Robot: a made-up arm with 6 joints.
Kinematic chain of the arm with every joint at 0, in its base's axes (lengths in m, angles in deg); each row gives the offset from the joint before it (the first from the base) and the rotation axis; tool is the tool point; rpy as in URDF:
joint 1: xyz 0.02 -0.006 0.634 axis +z
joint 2: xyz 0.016 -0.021 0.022 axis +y
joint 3: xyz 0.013 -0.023 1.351 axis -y
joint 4: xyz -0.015 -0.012 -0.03 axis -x
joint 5: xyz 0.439 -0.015 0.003 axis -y
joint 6: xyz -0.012 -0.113 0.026 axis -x
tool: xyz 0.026 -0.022 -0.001 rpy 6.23 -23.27 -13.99
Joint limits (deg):
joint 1: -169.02..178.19
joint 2: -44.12..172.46
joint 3: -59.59..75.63
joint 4: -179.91..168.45
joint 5: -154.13..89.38
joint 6: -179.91..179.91
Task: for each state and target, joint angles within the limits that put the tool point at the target. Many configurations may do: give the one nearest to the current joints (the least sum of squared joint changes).
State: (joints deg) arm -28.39 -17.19 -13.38 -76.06 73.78 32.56
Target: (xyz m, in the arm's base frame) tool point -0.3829 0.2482 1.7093
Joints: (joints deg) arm -45.31 -42.56 -12.45 -79.80 75.18 32.99
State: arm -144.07 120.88 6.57 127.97 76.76 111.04
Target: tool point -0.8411 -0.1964 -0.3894
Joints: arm -169.02 123.46 -17.32 118.83 81.16 113.79
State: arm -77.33 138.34 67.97 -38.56 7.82 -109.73
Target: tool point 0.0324 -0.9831 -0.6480
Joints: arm -80.40 129.18 41.10 -43.00 7.92 -108.98
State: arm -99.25 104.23 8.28 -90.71 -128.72 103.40
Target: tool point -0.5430 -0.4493 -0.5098
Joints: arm -139.10 128.06 9.35 -83.61 -126.37 103.26
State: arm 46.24 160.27 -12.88 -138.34 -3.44 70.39
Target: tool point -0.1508 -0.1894 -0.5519
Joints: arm 49.74 171.64 -4.90 -137.53 -4.06 70.78
